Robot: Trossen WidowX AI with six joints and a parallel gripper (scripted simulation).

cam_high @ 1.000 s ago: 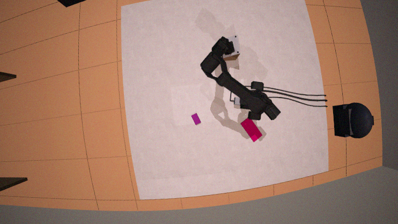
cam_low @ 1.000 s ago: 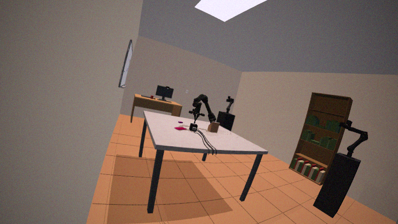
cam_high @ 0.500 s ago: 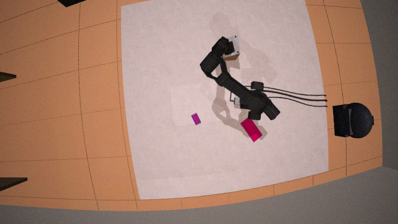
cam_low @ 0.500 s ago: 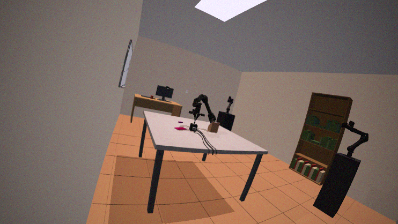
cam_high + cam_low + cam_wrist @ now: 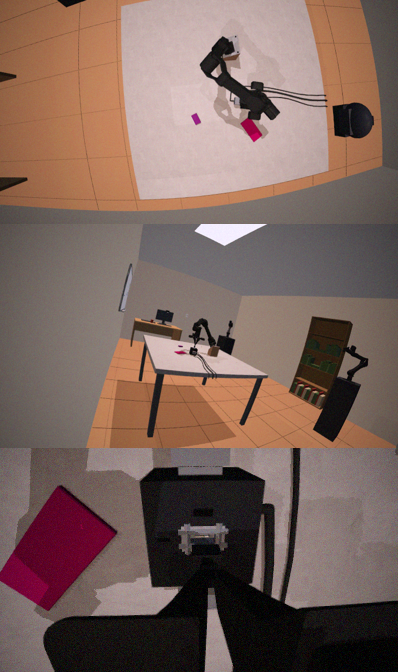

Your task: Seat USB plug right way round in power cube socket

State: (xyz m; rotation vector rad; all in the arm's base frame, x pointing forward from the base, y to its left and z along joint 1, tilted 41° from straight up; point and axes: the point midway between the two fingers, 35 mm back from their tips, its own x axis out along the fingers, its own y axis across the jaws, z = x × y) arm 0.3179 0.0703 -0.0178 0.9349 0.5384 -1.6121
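My gripper tip is now 20 mm above the dark USB plug. The rest, counted from my gripper tip: magenta card 160 mm ahead, 120 mm below; USB socket 50 mm below; purple block 40 mm ahead, 310 mm to the right, 110 mm below.
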